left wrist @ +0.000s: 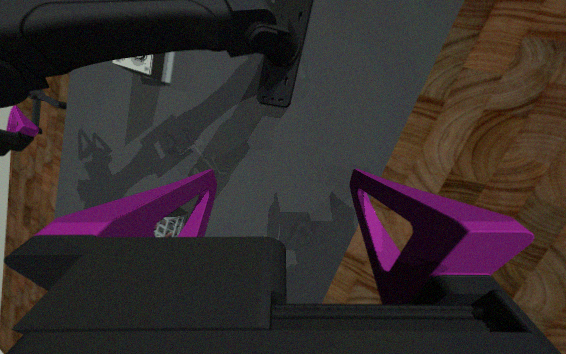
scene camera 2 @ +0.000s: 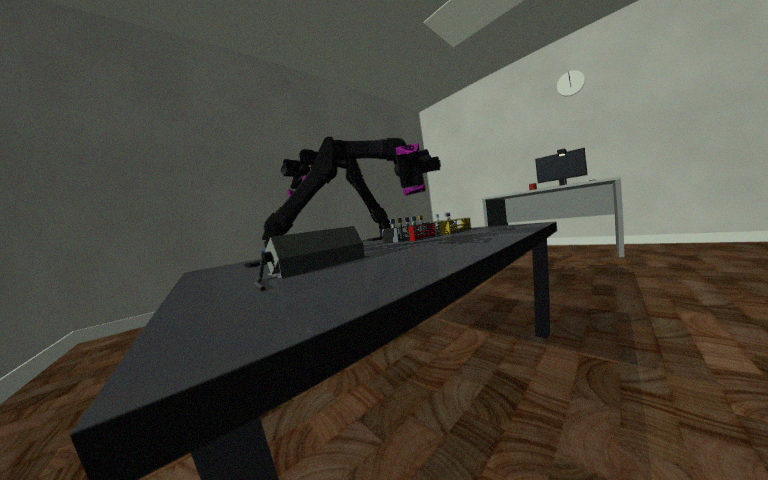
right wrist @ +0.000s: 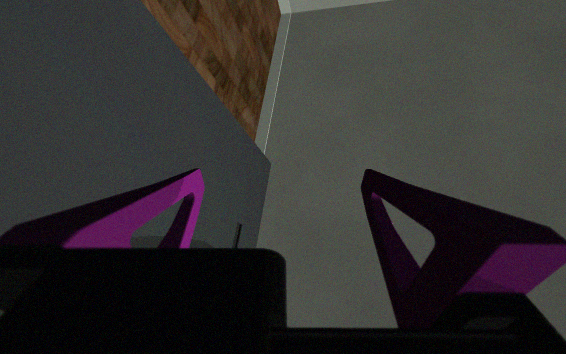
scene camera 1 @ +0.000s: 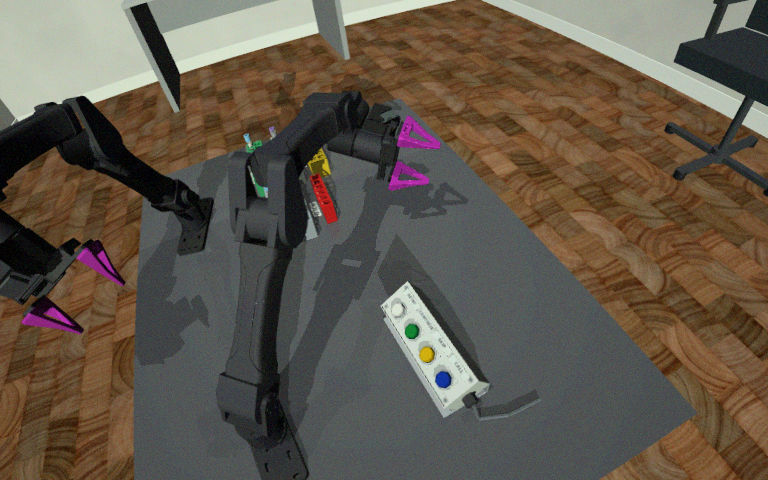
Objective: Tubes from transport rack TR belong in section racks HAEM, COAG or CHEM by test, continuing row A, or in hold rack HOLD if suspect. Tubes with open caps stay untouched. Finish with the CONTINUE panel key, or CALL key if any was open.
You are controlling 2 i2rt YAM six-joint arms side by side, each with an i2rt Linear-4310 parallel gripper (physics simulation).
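Pixels of known places: left gripper, fingertip midpoint: (left wrist: 283, 176) (scene camera 1: 103, 308); right gripper, fingertip midpoint: (scene camera 2: 417, 170) (right wrist: 282, 177) (scene camera 1: 434, 164); left arm's base, link origin: (scene camera 1: 197, 226); right arm's base, link origin: (left wrist: 284, 51) (scene camera 1: 269, 432).
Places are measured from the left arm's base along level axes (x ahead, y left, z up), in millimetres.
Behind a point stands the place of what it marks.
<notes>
In scene camera 1 a red rack (scene camera 1: 327, 208) (scene camera 2: 421, 230), a yellow rack (scene camera 1: 320, 165) @[x 355, y 96, z 40 mm] (scene camera 2: 462, 224) @[x 337, y 230, z 30 mm] and a pale grey rack (scene camera 1: 312, 228) @[x 320, y -134, z 32 mm] stand at the back, partly hidden by the right arm. Green rack parts (scene camera 1: 258, 183) and tubes with blue (scene camera 1: 246, 137) @[x 152, y 241, z 91 mm] and purple (scene camera 1: 272, 130) @[x 231, y 243, z 94 mm] tops show behind it. Rack labels and cap states are too small to tell. The white key panel (scene camera 1: 458, 389) @[x 533, y -585, z 67 mm] (scene camera 2: 320, 251) @[x 561, y -488, z 37 mm] has white, green (scene camera 1: 411, 331) @[x 484, y -470, z 70 mm], yellow and blue (scene camera 1: 442, 379) @[x 513, y -565, z 70 mm] keys. My left gripper (scene camera 1: 103, 308) @[x 29, y -429, z 238 mm] (left wrist: 283, 176) @[x 29, y -429, z 238 mm] is open beyond the table's left edge. My right gripper (scene camera 1: 433, 164) @[x 594, y -215, z 208 mm] (right wrist: 282, 177) @[x 594, y -215, z 208 mm] is open, above and right of the racks.
The dark table (scene camera 1: 526, 316) @[x 709, y -455, z 0 mm] (scene camera 2: 237, 333) @[x 830, y -634, z 0 mm] carries both arm bases. A cable (scene camera 1: 509, 410) @[x 613, y -620, z 6 mm] runs from the panel's front end. The right arm (scene camera 1: 257, 316) @[x 274, y -487, z 225 mm] rises between the left gripper and the panel. A desk (scene camera 1: 331, 28) and a chair (scene camera 1: 730, 62) stand beyond the table.
</notes>
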